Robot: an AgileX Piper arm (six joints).
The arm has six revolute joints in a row. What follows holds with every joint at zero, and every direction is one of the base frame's. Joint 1 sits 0.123 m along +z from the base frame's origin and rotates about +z. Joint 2 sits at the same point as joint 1 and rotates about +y. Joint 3 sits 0.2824 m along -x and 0.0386 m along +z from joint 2 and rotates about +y. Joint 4 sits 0.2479 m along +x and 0.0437 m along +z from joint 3 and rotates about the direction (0.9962, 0, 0.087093). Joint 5 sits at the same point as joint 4 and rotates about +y. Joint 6 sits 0.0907 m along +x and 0.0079 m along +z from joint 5 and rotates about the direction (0.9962, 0, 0.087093). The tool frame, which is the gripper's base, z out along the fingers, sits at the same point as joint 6; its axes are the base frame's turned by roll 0, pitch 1.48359 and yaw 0 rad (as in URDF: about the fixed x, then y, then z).
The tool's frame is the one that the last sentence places.
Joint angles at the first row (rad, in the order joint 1, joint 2, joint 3, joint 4, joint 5, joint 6):
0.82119, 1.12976, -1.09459, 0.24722, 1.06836, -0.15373
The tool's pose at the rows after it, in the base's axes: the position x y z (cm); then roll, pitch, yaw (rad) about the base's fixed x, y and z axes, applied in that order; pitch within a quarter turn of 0, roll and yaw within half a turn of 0:
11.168, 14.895, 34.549, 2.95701, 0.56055, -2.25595
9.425, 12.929, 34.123, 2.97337, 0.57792, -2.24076
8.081, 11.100, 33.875, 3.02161, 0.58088, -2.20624
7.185, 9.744, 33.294, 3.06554, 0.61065, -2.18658
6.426, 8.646, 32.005, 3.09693, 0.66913, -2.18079
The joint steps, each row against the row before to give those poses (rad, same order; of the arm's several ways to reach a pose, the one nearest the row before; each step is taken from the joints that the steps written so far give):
-0.00001, -0.09278, 0.09038, 0.00000, 0.02032, -0.01868
0.00006, -0.10243, 0.07108, -0.01004, 0.01437, -0.00431
-0.00004, -0.08549, 0.04301, -0.03672, 0.03746, -0.00481
-0.00005, -0.07516, 0.05271, -0.03196, -0.01146, -0.00192
-0.00005, -0.08281, 0.08557, -0.01869, -0.06494, -0.00006

